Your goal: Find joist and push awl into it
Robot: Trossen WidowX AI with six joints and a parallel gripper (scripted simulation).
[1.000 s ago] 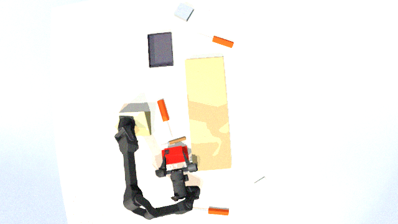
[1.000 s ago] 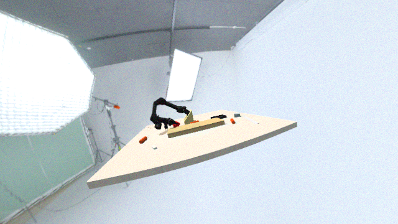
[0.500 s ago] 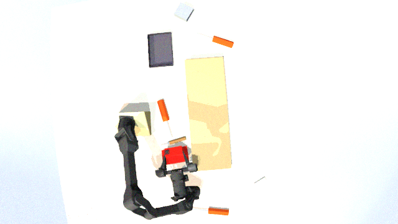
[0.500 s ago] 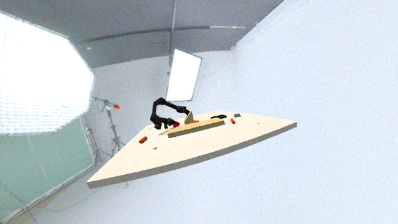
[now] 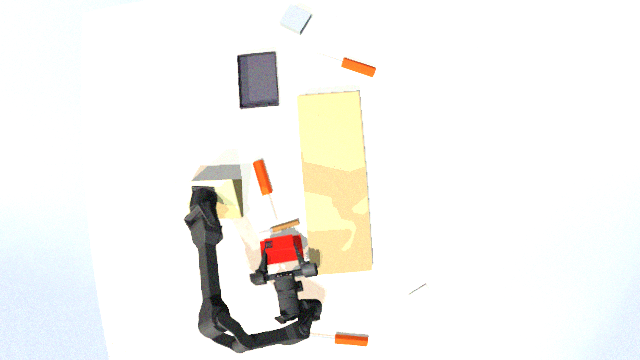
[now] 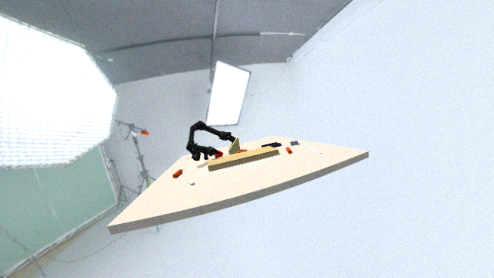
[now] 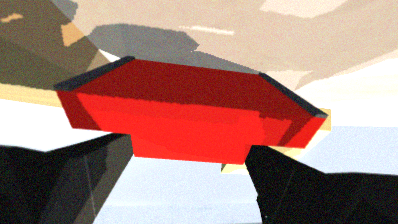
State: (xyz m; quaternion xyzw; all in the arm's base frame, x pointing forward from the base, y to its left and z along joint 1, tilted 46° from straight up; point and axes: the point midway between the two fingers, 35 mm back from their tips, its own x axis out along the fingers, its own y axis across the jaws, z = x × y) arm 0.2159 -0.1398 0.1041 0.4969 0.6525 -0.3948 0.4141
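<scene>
My gripper tip is 10 mm past the red stud finder. Round my gripper tip: dark grey tray: 80 mm behind, 480 mm to the left, 50 mm below; pale grey block: 20 mm ahead, 670 mm to the left, 40 mm below; awl: 20 mm behind, 40 mm to the left, 50 mm below.
</scene>
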